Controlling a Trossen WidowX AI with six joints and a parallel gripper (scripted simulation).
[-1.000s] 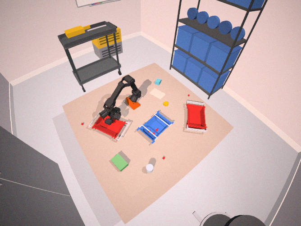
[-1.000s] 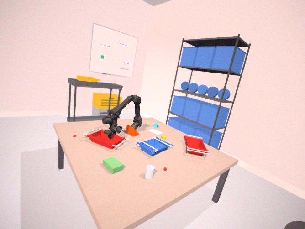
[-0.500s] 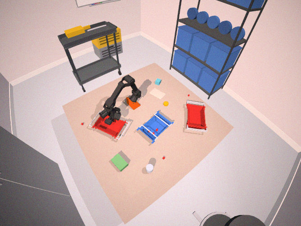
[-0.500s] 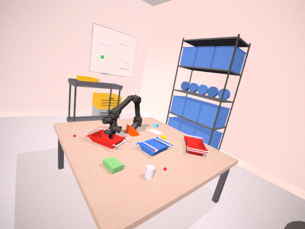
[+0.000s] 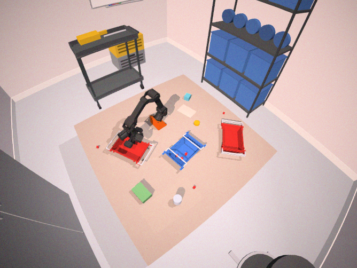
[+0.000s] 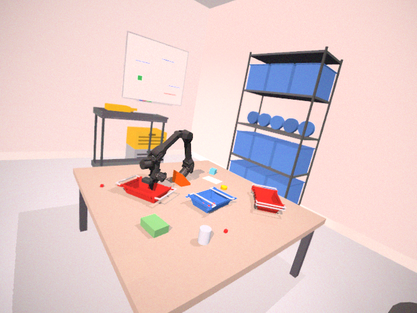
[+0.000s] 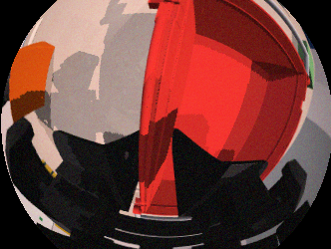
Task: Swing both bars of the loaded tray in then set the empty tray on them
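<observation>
The red tray lies 3 cm ahead of my gripper tip, 6 cm to the right of it and 3 cm above it. Also, from my gripper tip: cream pad: 1 cm behind, 56 cm to the left, 1 cm below; yellow puck: 16 cm ahead, 53 cm to the left; green block: 37 cm ahead, 18 cm to the right, 1 cm above.
</observation>
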